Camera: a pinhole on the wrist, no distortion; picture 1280 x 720 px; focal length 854.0 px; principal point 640.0 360.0 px. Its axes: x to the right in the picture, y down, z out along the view. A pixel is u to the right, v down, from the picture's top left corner.
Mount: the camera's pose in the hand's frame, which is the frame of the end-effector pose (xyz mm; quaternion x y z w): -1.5 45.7 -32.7 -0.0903 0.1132 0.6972 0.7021
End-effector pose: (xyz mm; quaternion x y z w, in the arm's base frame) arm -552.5 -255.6 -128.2 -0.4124 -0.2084 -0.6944 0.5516
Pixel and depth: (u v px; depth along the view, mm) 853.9 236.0 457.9
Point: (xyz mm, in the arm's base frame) -161.8 -113.8 101.8
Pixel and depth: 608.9 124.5 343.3
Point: -333.8 -136.4 104.1
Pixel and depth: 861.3 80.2 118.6
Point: -428.5 -260.4 -72.3
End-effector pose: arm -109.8 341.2 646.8 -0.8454 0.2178 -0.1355 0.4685
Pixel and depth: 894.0 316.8 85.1
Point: -109.6 324.9 545.1
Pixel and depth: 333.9 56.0 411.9
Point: 196.0 546.4 424.5
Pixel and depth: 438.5 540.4 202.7
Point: -80.1 462.2 503.9
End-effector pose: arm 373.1 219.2 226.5 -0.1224 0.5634 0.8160 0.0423
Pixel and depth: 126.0 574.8 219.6
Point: 391.9 430.9 295.3
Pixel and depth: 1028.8 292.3 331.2
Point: 242.8 337.9 556.7
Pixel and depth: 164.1 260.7 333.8
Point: 283.1 544.7 293.7
